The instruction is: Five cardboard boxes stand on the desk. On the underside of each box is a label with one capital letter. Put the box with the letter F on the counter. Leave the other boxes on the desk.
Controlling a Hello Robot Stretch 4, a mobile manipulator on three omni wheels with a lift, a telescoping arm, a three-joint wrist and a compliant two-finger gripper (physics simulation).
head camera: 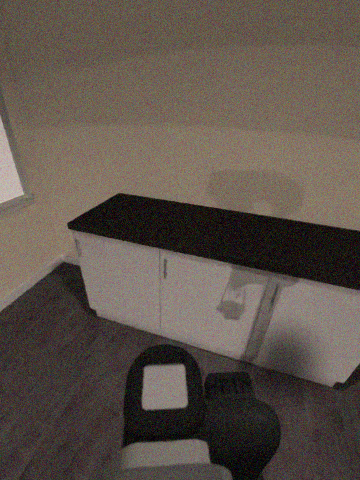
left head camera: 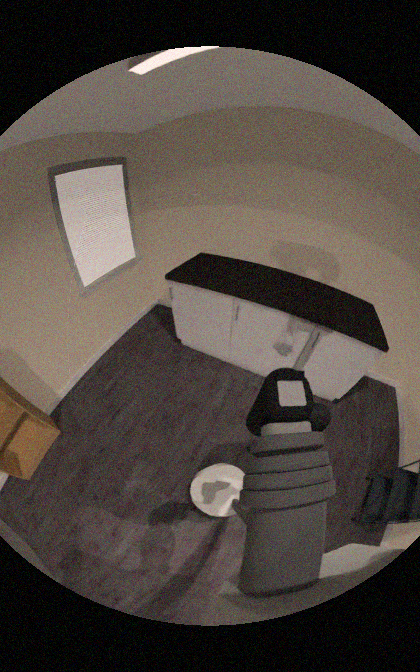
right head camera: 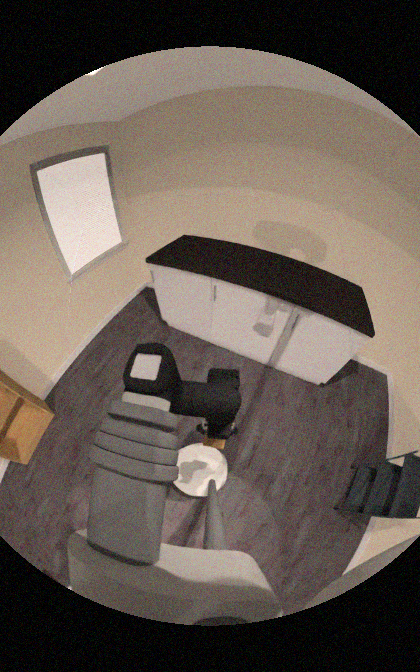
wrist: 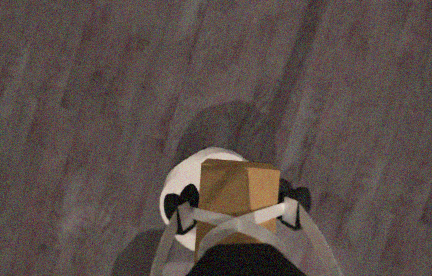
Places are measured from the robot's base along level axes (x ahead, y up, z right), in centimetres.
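Pixels of known places: gripper, fingertip midpoint: (wrist: 235,197).
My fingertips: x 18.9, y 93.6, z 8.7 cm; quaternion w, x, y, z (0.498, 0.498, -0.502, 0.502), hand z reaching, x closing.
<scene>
Behind a point stands the place of what it marks.
My gripper (wrist: 235,197) @(x 18.9, y 93.6, z 8.7 cm) (right head camera: 217,431) points down and is shut on a brown cardboard box, with one dark fingertip on each side of it in the wrist view. The cardboard box (wrist: 224,187) @(x 20.8, y 98.5, z 7.9 cm) (right head camera: 214,443) hangs above the floor, and a small part of it shows under the wrist in the right head view. No letter shows on its visible faces. The counter (head camera: 215,232) @(x 126.4, y 88.2, z 31.4 cm) (left head camera: 280,292) (right head camera: 260,272) has a black top and white doors and stands ahead against the wall, apart from the gripper. The head view and left head view do not show the fingertips. The desk and the other boxes do not show.
A white round disc (left head camera: 210,487) (right head camera: 202,470) (wrist: 182,187) @(x 6.8, y 18.6, z -10.9 cm) lies low beside the arm, partly behind the box in the wrist view. A wooden shelf unit (left head camera: 35,442) (right head camera: 30,427) stands at the left. A dark cart (left head camera: 400,492) (right head camera: 387,490) stands at the right.
</scene>
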